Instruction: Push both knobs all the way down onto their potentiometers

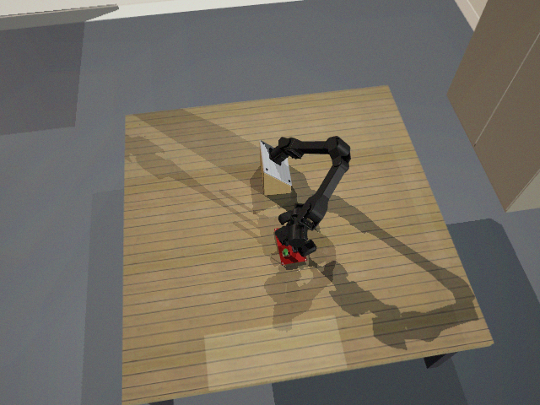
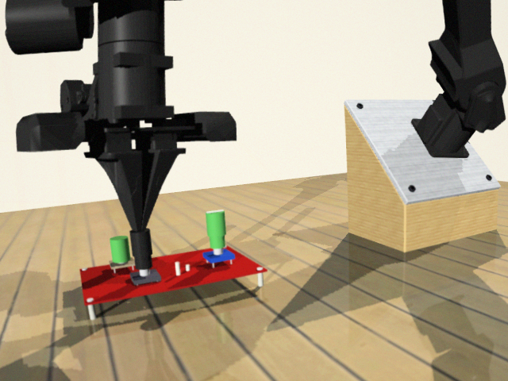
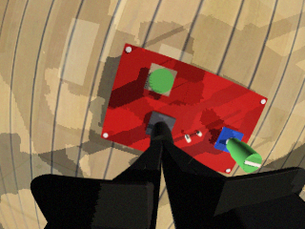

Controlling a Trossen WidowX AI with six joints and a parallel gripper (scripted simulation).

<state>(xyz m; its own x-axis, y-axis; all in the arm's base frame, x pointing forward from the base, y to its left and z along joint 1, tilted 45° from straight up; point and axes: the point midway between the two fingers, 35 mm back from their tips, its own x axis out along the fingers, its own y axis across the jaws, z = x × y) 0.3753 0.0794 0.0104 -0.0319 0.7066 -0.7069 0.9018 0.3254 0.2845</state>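
The black knob lies 2 cm below my gripper tip. The rest, counted from my gripper tip: green knob 7 cm behind, 2 cm to the right, 1 cm below.
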